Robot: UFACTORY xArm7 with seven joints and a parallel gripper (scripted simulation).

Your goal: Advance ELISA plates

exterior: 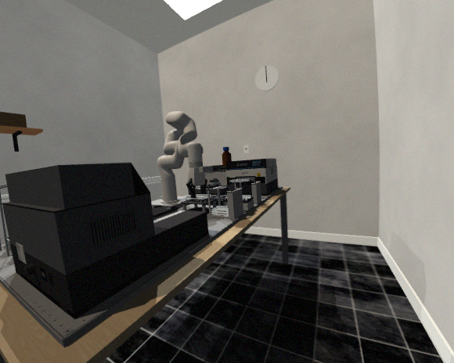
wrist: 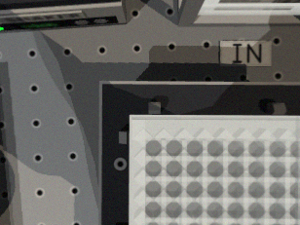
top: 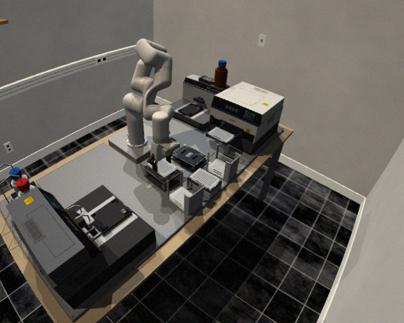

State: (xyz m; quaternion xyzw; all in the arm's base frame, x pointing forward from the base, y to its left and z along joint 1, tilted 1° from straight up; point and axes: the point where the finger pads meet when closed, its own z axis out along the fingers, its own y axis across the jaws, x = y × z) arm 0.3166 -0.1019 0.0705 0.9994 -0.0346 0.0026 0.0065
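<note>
My gripper is now 40 mm above the regrip nest RG. The rest, counted from my hand: nest N6: 10 mm ahead, 210 mm to the left, 60 mm below; DONE label: 110 mm ahead, 250 mm to the left, 90 mm below; RG label: 10 mm behind, 80 mm to the right, 90 mm below.
</note>
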